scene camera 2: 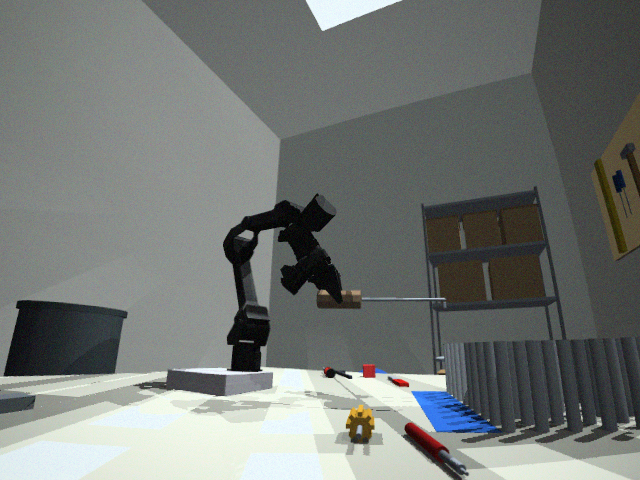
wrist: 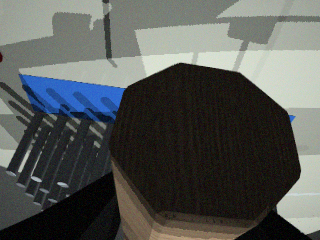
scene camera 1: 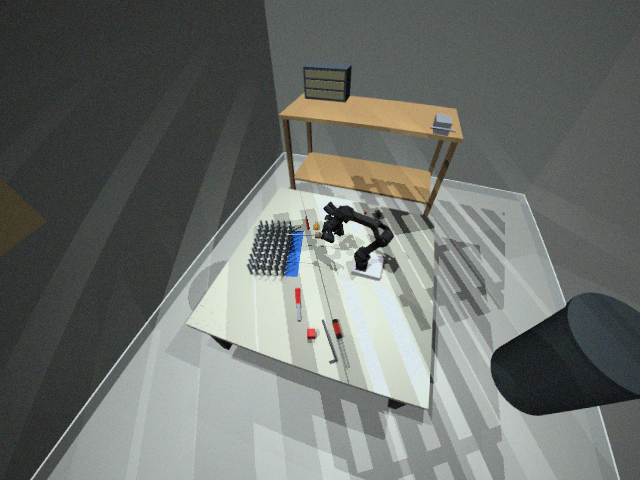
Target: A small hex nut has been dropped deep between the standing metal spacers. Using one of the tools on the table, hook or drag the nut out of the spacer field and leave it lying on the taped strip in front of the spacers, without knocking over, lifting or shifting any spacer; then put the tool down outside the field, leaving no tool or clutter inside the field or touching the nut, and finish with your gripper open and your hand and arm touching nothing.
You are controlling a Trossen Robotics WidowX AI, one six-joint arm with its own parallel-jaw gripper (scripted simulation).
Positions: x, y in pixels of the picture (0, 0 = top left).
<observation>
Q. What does my gripper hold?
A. A wooden-handled hook.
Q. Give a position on a wooden-handled hook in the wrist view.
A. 191, 145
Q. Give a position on a wooden-handled hook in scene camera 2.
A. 351, 299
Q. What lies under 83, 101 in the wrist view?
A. A blue taped strip.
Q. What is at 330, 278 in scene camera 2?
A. My gripper.
</observation>
